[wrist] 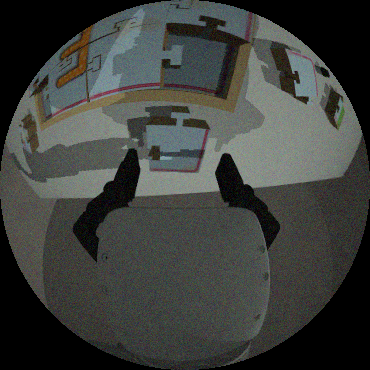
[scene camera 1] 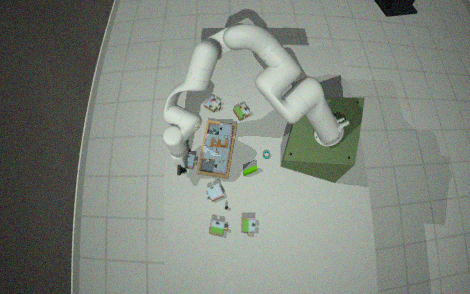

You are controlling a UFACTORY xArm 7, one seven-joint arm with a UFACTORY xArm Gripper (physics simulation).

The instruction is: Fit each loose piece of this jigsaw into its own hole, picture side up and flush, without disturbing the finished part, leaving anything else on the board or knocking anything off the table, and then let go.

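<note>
My gripper (scene camera 1: 185, 161) (wrist: 179, 159) is open. A pale blue jigsaw piece (scene camera 1: 191, 160) (wrist: 177, 145) with a red line along two edges lies picture side up on the table beside the board, just ahead of and between the fingertips in the wrist view. The wooden-framed board (scene camera 1: 214, 177) (wrist: 234, 102) holds the joined part (scene camera 1: 223, 136) (wrist: 132, 60) with an orange figure. A dark corner hole (scene camera 1: 208, 164) (wrist: 200, 72) shows in it. Another pale blue piece (scene camera 1: 215, 191) (wrist: 303, 72) lies beyond the board's end. Another small hole at the board's other end is partly visible.
Pieces with green parts (scene camera 1: 218, 226) (scene camera 1: 249, 224) (scene camera 1: 242, 111) and a mixed-colour piece (scene camera 1: 213, 103) lie around the board. A bright green block (scene camera 1: 250, 170), a teal ring (scene camera 1: 263, 155) and a small dark object (scene camera 1: 227, 205) are on the table. The green base (scene camera 1: 320, 157) stands at the right.
</note>
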